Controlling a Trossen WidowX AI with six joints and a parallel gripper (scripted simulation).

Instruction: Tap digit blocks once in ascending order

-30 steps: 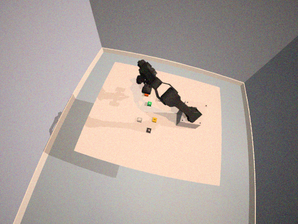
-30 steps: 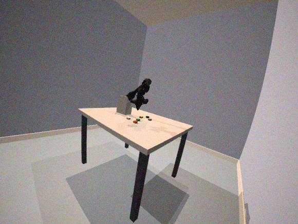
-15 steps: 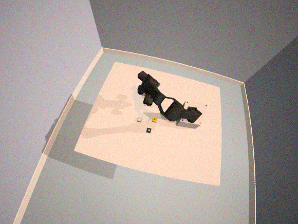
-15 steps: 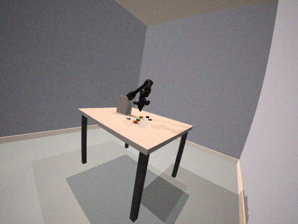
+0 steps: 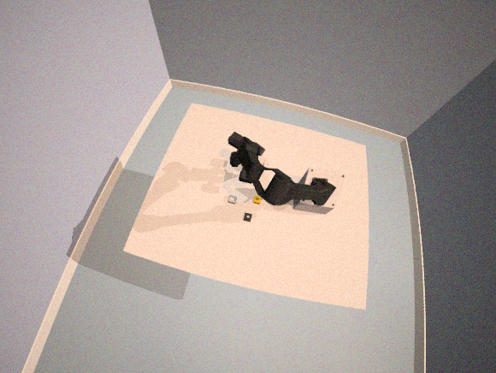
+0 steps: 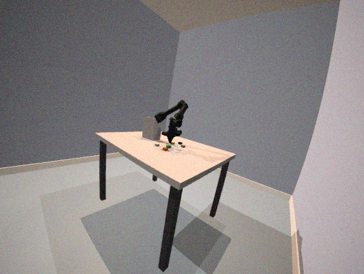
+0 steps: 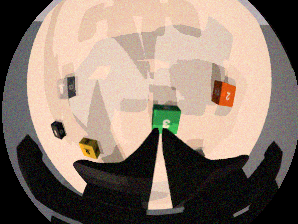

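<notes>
Right now my gripper tip is 30 mm above the green block and 10 mm to the left of it. Also, from my gripper tip: yellow block 130 mm to the left, 50 mm behind, 30 mm below; orange-red block 100 mm to the right, 30 mm below, 30 mm ahead; white block 90 mm behind, 60 mm to the right, 30 mm below.
</notes>
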